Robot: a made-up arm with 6 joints.
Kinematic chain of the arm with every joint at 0, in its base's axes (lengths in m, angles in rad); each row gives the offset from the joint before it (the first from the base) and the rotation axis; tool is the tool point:
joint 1: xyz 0 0 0.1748 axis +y
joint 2: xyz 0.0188 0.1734 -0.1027 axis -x
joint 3: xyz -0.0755 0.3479 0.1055 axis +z
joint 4: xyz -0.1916 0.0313 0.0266 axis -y
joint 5: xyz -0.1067 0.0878 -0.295 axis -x
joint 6: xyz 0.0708 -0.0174 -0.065 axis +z
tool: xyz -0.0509 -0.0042 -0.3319
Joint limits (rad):
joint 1: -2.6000..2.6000
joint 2: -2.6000..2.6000
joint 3: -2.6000..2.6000
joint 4: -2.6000..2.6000
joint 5: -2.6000..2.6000
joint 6: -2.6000..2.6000
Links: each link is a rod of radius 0.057 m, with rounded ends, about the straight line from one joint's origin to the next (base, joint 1, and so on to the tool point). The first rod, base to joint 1, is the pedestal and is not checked.
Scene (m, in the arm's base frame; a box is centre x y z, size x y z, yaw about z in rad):
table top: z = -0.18
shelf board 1: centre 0.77 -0.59 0 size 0.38 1.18 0.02 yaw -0.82
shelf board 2: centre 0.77 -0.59 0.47 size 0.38 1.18 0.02 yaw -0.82
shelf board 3: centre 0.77 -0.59 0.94 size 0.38 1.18 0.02 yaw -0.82
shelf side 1: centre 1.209 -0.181 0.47 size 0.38 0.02 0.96 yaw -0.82
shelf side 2: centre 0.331 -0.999 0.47 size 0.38 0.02 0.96 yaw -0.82
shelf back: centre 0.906 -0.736 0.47 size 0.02 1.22 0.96 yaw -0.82
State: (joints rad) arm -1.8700 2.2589 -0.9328 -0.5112 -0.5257 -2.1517
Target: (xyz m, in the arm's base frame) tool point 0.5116 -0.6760 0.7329
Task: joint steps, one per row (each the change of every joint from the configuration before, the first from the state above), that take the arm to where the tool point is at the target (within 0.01 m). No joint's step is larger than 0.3 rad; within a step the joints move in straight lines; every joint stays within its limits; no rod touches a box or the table.
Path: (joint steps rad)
1: 0.0939 -0.1158 -0.0351 0.2764 0.1651 -0.0304
2: 0.0939 -0.1157 -0.0352 0.2764 0.1650 -0.0303
3: 0.0940 -0.1158 -0.0351 0.2764 0.1651 -0.0304
4: -0.1693 0.0271 -0.1275 -0.1645 -0.2492 0.0259
5: -0.1692 0.0271 -0.1275 -0.1644 -0.2492 0.0258
6: -0.1692 0.0271 -0.1274 -0.1644 -0.2492 0.0259
7: -0.0847 0.0954 0.1037 -0.2507 0.0619 0.0178
8: -0.0846 0.0953 0.1037 -0.2507 0.0619 0.0178

